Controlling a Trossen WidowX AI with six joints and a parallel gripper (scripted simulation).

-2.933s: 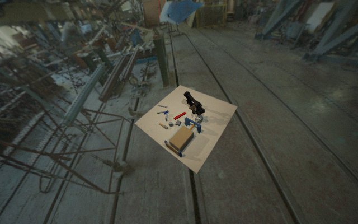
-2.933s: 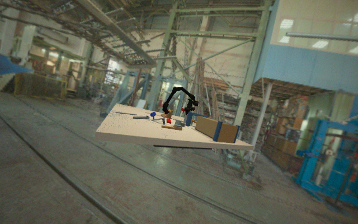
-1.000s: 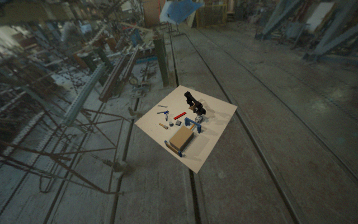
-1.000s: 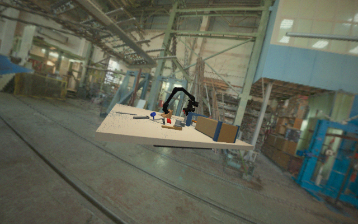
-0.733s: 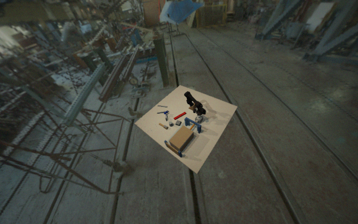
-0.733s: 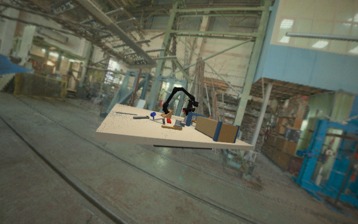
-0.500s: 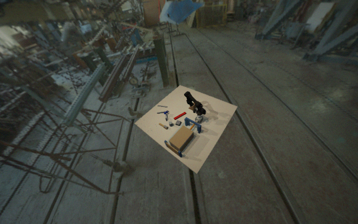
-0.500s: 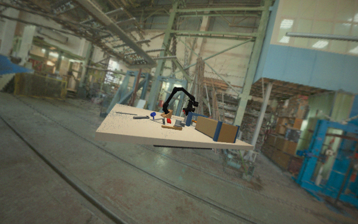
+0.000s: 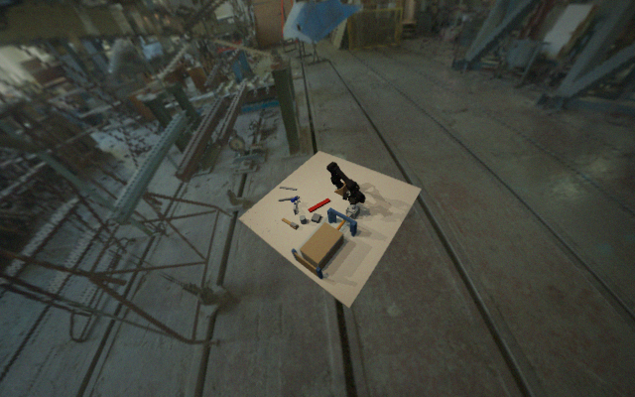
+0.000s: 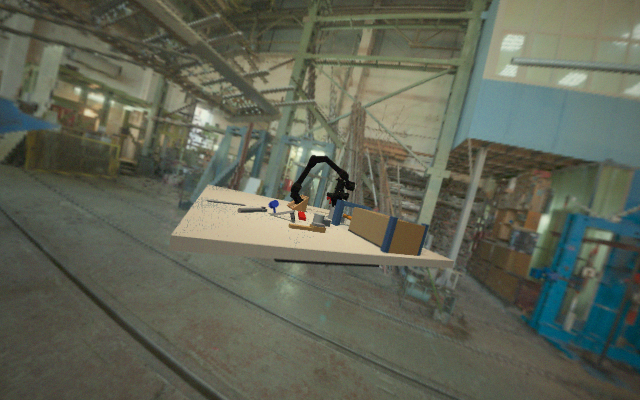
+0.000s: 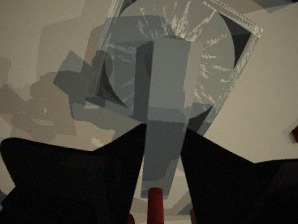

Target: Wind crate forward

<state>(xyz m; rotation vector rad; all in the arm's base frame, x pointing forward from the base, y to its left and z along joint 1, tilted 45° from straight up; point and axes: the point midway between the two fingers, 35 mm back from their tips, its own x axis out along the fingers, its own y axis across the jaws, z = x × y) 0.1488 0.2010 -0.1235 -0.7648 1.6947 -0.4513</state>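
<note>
Right now my gripper tip is 1 cm past the winch handle and 2 cm below it. Also, from my gripper tip: red knob (5 cm behind, 1 cm to the right, 5 cm above); then blue steel frame (21 cm ahead, 1 cm to the left, 2 cm above); then grey winch (3 cm ahead, 1 cm to the left, 6 cm below).
</note>
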